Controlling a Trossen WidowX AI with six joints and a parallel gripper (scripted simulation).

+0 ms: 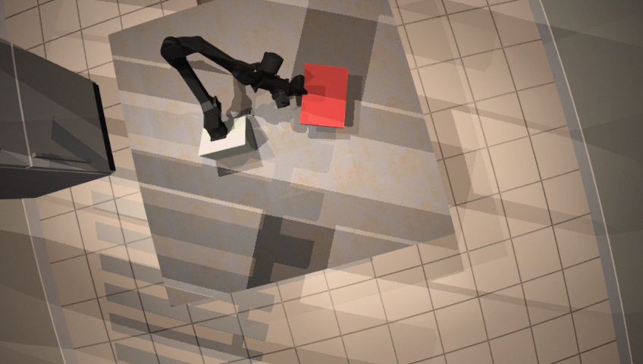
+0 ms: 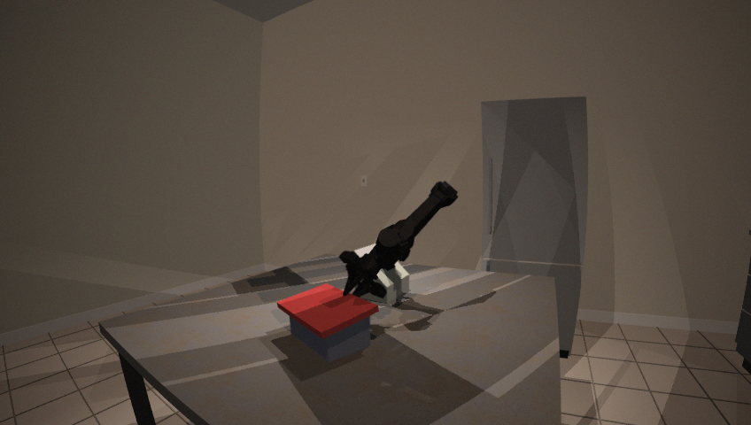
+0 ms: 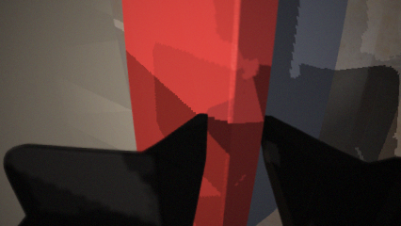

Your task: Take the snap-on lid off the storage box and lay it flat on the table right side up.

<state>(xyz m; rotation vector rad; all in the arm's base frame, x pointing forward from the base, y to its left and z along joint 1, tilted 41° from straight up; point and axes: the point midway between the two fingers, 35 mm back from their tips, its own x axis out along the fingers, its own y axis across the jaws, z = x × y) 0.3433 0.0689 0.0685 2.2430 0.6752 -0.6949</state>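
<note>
My gripper tip is 70 mm short of the lid and 20 mm to the left of it. The rest, counted from my gripper tip: blue-grey storage box 70 mm ahead, 60 mm below, 20 mm to the right.
</note>
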